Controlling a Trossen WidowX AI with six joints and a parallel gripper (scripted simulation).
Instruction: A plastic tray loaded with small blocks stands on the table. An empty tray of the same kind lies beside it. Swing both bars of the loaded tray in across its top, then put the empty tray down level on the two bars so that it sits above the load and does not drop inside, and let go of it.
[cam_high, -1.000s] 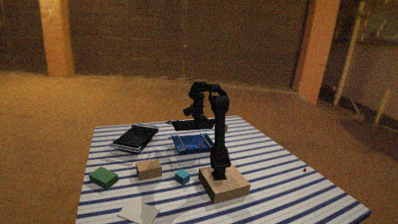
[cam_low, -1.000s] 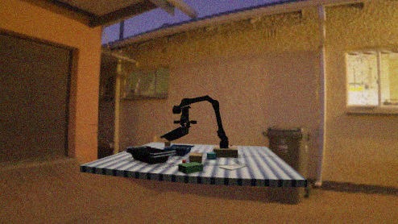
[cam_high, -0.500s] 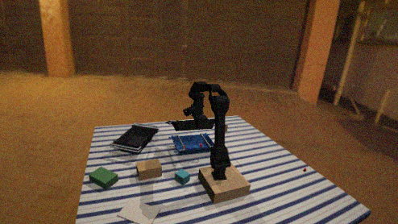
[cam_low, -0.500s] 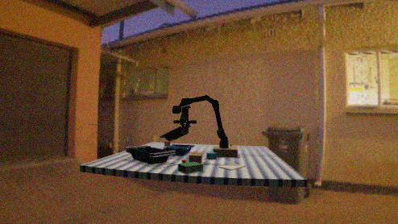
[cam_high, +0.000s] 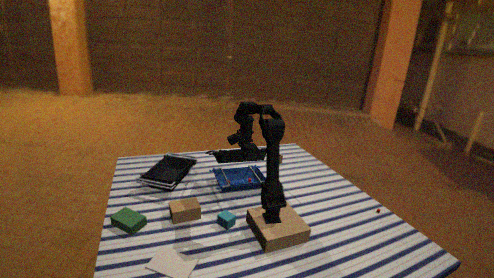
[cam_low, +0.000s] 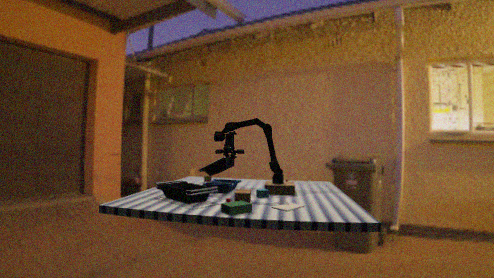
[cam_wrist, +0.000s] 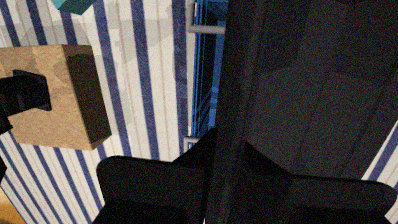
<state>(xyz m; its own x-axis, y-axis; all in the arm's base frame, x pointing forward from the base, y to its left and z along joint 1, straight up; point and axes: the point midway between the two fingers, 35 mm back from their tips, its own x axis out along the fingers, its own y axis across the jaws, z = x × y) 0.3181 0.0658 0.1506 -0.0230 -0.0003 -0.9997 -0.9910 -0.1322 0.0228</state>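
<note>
The dark tray is 7 cm ahead of my gripper tip and 1 cm to the left of it. Also, from my gripper tip: teal cube 26 cm behind, 16 cm below, 11 cm to the left; red block 40 cm ahead, 17 cm below, 2 cm to the left; tan block 28 cm to the left, 20 cm behind, 15 cm below.
</note>
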